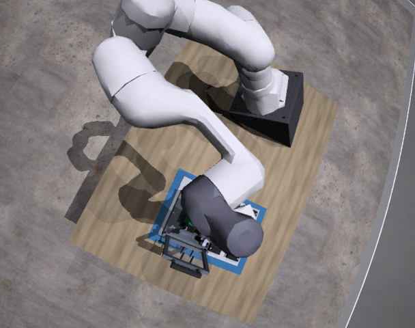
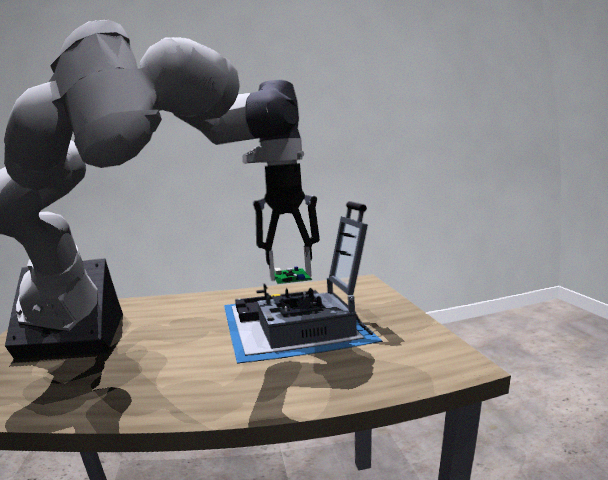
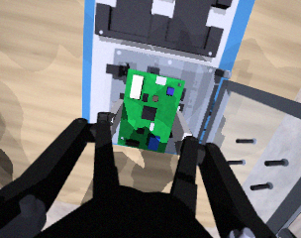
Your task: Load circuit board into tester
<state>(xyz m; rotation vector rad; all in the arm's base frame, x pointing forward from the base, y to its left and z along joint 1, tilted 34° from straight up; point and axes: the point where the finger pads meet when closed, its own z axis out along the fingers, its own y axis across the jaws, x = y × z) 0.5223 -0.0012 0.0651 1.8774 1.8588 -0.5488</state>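
Right now the tester is 4 cm below my hand, 4 cm ahead of it and 3 cm to the left of it. From my hand the other things lie so: tester lid: 13 cm ahead, 3 cm above, 1 cm to the right; green circuit board: 2 cm below.
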